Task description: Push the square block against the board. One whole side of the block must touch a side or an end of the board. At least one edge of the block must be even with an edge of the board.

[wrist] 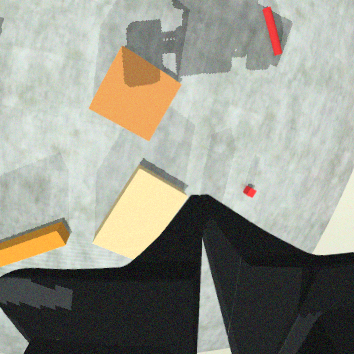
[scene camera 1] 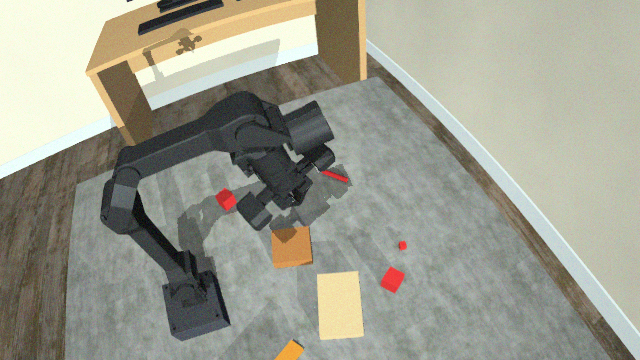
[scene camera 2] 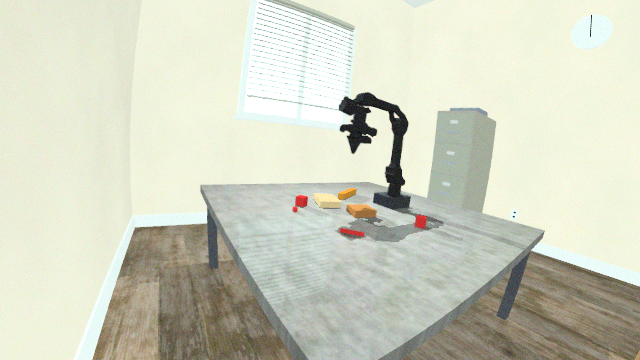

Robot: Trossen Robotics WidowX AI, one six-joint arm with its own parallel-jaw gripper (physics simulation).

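Places are measured from the arm's base along level axes (x back, y up, z left), in centimetres.
Where they show: gripper, fingertip midpoint: [wrist: 198, 202] [scene camera 1: 299, 203] [scene camera 2: 352, 153]; arm's base, origin of the base link: [scene camera 1: 193, 293] [scene camera 2: 394, 195].
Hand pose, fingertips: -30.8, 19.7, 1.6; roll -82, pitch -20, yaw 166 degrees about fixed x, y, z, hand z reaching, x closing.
Note:
Things, the pixels of their top centre, and the offset from my fingertips, as dx, dy, dz.
- orange square block, middle of its top: [wrist: 135, 94] [scene camera 1: 290, 244] [scene camera 2: 361, 207] +3.7, -22.3, +5.3
- cream rectangular board, middle of its top: [wrist: 139, 219] [scene camera 1: 339, 303] [scene camera 2: 326, 197] -2.0, -22.3, -14.1
- tiny red cube, middle of its top: [wrist: 251, 192] [scene camera 1: 402, 244] [scene camera 2: 295, 207] -22.6, -23.7, -4.9
- red rod, middle of its top: [wrist: 275, 30] [scene camera 1: 334, 174] [scene camera 2: 352, 230] -15.0, -23.9, +24.0
- orange bar, middle of its top: [wrist: 6, 256] [scene camera 2: 348, 190] +19.4, -22.2, -26.3
The orange square block [scene camera 1: 295, 252] [scene camera 2: 361, 211] [wrist: 137, 110] lies flat on the table, with part of the arm's shadow on it. The cream rectangular board [scene camera 1: 340, 305] [scene camera 2: 327, 201] [wrist: 145, 210] lies flat, apart from the block. A gap separates the block from the board's near short end, and in scene camera 1 the block is offset to the left of the board. My gripper [scene camera 1: 296, 199] [scene camera 2: 354, 151] [wrist: 198, 202] is shut and empty, high above the table, touching neither. Its fingers hide one corner of the board in the wrist view.
A red cube [scene camera 1: 393, 280] [scene camera 2: 301, 201] and a tiny red cube [scene camera 1: 402, 245] [scene camera 2: 295, 209] [wrist: 250, 191] lie beyond the board's long side. Another red cube [scene camera 1: 226, 199] [scene camera 2: 421, 221], a red rod [scene camera 1: 335, 176] [scene camera 2: 352, 232] [wrist: 272, 31] and an orange bar [scene camera 1: 290, 351] [scene camera 2: 347, 193] [wrist: 37, 245] lie around.

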